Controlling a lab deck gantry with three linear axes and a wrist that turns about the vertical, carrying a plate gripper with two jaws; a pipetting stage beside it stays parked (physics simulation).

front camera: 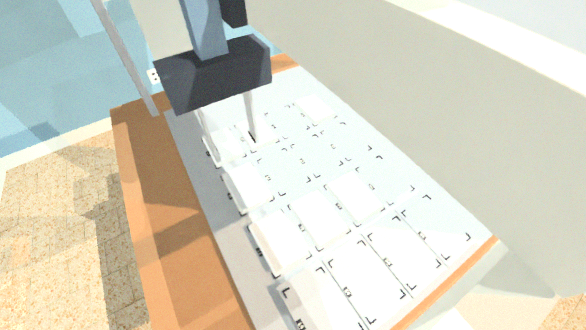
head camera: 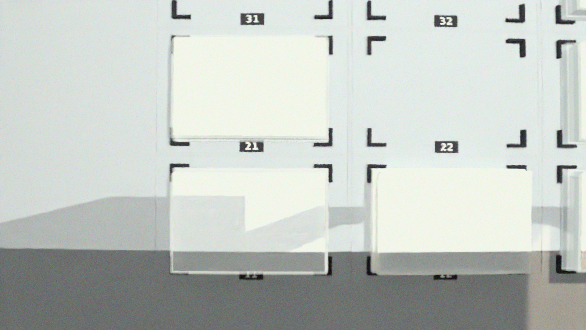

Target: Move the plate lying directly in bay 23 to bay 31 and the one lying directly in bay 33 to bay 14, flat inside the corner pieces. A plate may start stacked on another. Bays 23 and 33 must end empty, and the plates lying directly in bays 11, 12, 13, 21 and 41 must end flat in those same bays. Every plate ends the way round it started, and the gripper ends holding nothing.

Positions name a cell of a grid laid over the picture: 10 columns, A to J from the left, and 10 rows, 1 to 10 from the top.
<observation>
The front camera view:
my gripper: E5
plate: E8
plate: E6
plate: D5
plate: E5
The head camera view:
plate: H7
plate: E7
plate: D3
bay 12: G6
bay 22: H3
</observation>
